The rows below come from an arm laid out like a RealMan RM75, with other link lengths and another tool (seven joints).
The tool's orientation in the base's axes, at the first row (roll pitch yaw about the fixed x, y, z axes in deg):
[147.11 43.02 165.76]
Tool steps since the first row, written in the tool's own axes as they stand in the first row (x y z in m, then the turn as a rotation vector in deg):
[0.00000 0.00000 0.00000 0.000 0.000 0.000]
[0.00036 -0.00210 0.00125 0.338 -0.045 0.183]
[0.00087 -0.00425 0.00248 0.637 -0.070 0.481]
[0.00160 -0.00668 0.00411 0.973 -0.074 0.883]
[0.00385 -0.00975 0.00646 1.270 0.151 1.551]
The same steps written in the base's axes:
[0.00000 0.00000 0.00000 0.000 0.000 0.000]
[0.00093 -0.00135 -0.00185 -0.107 0.091 -0.361]
[0.00174 -0.00273 -0.00380 -0.109 0.237 -0.758]
[0.00272 -0.00417 -0.00627 -0.070 0.448 -1.235]
[0.00321 -0.00564 -0.01046 0.145 0.963 -1.759]

